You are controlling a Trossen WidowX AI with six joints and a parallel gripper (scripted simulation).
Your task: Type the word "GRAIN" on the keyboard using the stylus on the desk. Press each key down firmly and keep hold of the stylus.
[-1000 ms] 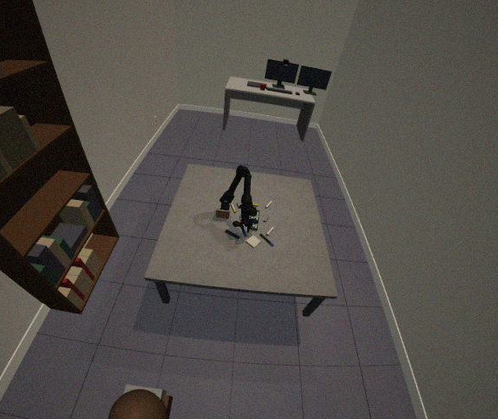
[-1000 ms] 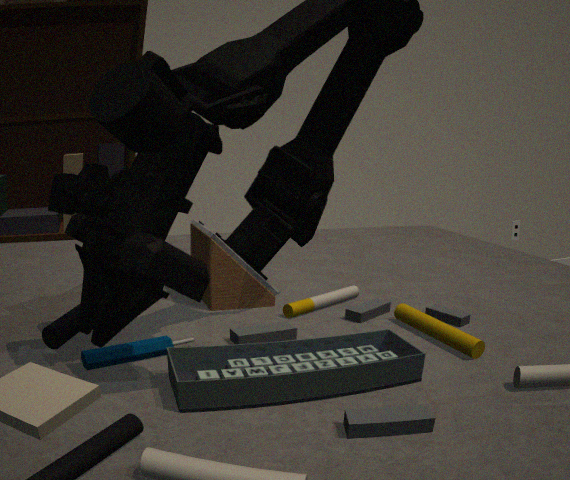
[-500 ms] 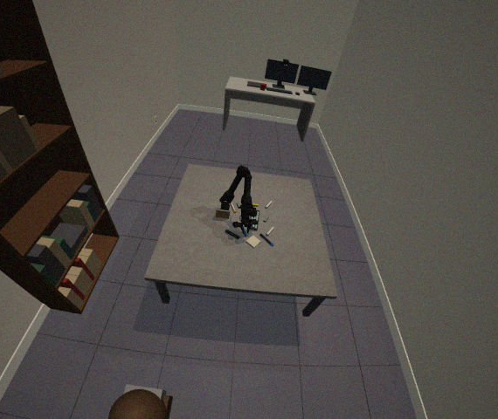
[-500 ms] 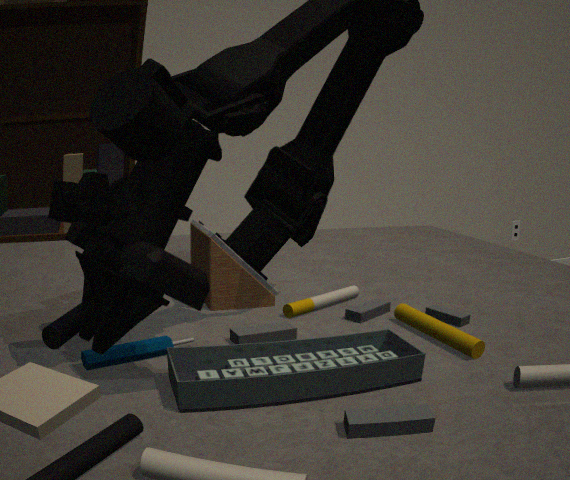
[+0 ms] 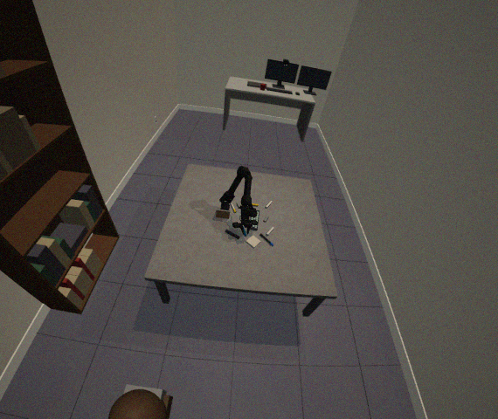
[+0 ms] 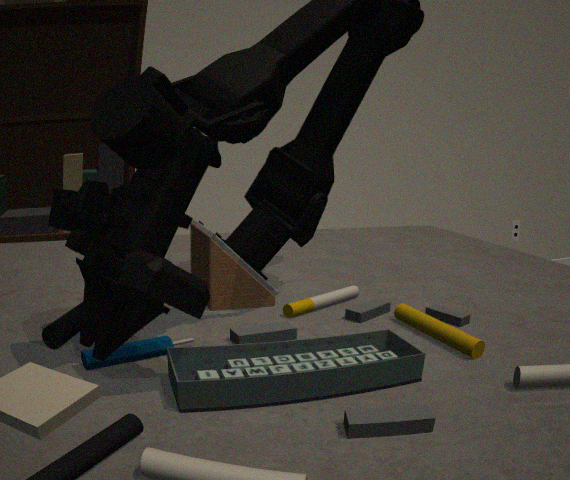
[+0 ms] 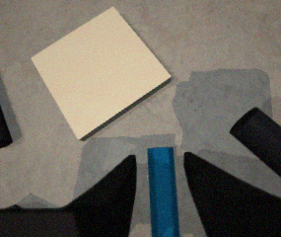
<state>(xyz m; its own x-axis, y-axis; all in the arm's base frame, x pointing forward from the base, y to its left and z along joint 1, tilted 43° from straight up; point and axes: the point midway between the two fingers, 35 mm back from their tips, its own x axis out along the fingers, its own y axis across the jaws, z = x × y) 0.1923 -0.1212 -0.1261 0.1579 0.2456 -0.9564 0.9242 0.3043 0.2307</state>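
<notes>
My gripper tip is 7 cm to the right of the blue stylus, 3 cm past it and 1 cm above it. The rest, counted from my gripper tip: cream pad: 7 cm ahead, 5 cm to the right, 1 cm below; black cylinder: 10 cm behind, 2 cm to the right; thin grey tip: 10 cm to the left, 4 cm behind, 1 cm below.
</notes>
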